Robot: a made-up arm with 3 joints. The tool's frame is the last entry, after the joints.
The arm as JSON. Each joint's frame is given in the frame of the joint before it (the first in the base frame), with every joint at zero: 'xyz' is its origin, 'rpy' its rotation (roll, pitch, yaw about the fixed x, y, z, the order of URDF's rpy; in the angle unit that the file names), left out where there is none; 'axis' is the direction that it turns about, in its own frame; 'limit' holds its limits. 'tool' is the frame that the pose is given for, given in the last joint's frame.
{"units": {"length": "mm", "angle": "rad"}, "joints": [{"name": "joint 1", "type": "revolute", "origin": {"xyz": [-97.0, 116.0, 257.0]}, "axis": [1.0, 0.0, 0.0], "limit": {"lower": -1.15, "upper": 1.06}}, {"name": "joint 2", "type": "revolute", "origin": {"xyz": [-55.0, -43.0, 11.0]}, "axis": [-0.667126, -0.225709, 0.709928], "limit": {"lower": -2.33, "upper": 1.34}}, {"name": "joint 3", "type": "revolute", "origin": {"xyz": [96.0, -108.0, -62.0]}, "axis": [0.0, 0.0, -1.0], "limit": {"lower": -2.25, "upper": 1.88}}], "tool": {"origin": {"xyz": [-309.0, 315.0, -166.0], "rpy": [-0.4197, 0.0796, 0.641]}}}
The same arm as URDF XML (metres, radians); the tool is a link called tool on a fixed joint. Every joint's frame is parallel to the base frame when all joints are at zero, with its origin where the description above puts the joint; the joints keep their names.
<robot name="arm">
<joint name="tool_fixed" type="fixed"><parent link="link3"/><child link="tool"/><origin xyz="-0.309 0.315 -0.166" rpy="-0.4197 0.0796 0.641"/></joint>
<joint name="joint 3" type="revolute"><parent link="link2"/><child link="link3"/><origin xyz="0.096 -0.108 -0.062"/><axis xyz="0 0 -1"/><limit lower="-2.25" upper="1.88"/></joint>
<joint name="joint 2" type="revolute"><parent link="link1"/><child link="link2"/><origin xyz="-0.055 -0.043 0.011"/><axis xyz="-0.667126 -0.225709 0.709928"/><limit lower="-2.33" upper="1.34"/></joint>
<joint name="joint 1" type="revolute"><parent link="base_link"/><child link="link1"/><origin xyz="-0.097 0.116 0.257"/><axis xyz="1 0 0"/><limit lower="-1.15" upper="1.06"/></joint>
<link name="base_link"/>
<link name="link1"/>
<link name="link2"/>
<link name="link3"/>
<link name="tool"/>
</robot>

